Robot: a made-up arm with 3 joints.
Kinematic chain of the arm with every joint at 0, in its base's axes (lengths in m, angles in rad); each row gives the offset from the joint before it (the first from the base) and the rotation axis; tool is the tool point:
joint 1: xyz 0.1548 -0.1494 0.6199 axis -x
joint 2: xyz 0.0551 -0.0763 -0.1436 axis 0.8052 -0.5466 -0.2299
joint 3: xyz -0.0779 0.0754 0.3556 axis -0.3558 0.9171 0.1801
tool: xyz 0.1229 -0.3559 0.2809
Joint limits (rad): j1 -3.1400..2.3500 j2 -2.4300..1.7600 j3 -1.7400..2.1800
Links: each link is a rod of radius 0.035 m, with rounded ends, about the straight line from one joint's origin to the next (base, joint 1, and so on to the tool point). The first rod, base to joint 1, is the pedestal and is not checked.
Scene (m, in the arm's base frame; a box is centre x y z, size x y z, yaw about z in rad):
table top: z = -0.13
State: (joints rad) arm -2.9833 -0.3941 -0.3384
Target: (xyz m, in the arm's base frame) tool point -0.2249 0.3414 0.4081
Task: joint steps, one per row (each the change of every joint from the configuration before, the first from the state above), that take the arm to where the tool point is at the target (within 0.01 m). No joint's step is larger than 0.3 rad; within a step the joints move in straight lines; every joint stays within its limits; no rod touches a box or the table.
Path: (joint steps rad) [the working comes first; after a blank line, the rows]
Joints at the target: -2.3685 0.8794 -1.1483
Straight joint move there: clear.

1: 0.1230 0.2547 -0.1620
2: 0.1229 0.2547 -0.1620
3: 0.1230 0.2547 -0.1620
4: 0.1229 0.2547 -0.1620
5: 0.1230 0.2547 -0.1619

